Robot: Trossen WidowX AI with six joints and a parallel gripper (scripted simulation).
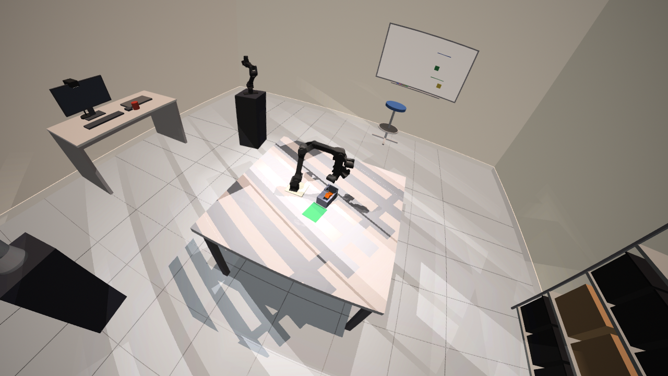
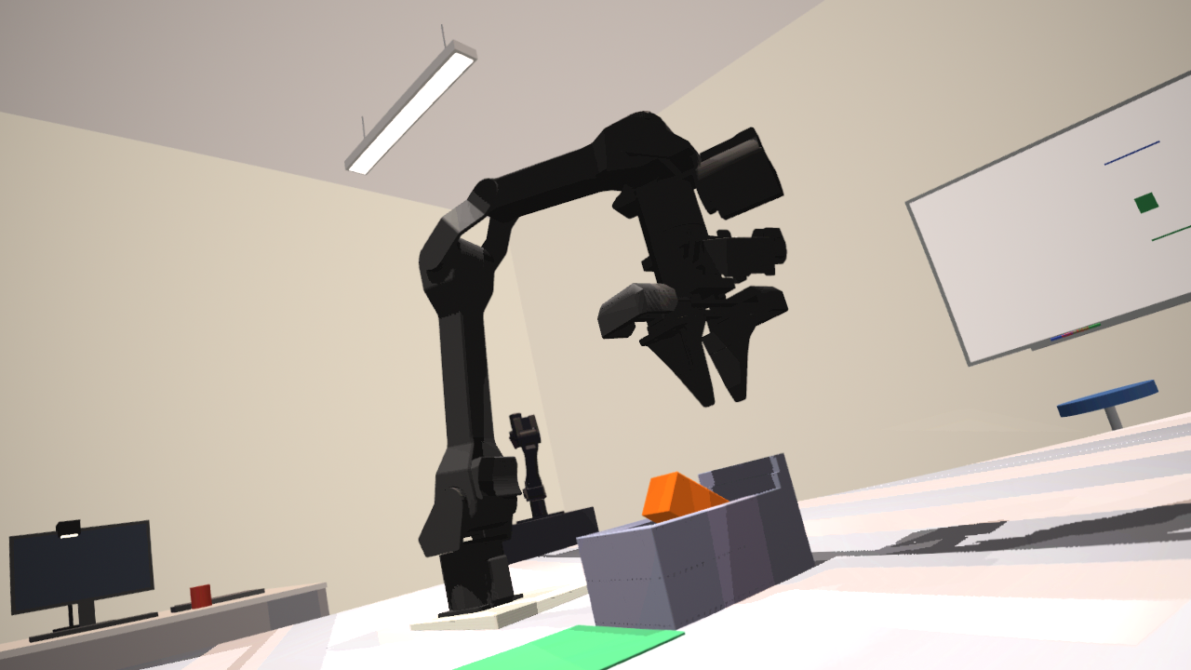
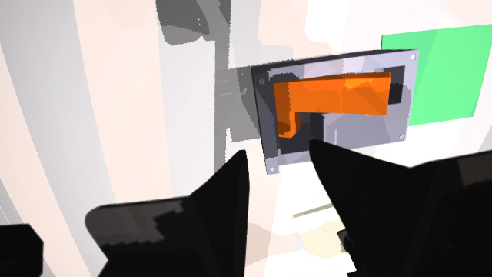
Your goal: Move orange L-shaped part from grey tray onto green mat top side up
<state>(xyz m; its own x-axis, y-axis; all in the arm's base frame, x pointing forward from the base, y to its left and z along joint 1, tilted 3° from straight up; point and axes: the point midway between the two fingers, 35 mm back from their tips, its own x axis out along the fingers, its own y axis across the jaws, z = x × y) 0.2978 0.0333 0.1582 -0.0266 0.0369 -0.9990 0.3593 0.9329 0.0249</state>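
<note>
Now: gripper tip 20 mm past the orange L-shaped part, 40 mm to the left of it and 100 mm above it. From my gripper tip the other things lie so: green mat: 80 mm behind, 210 mm to the right, 160 mm below.
</note>
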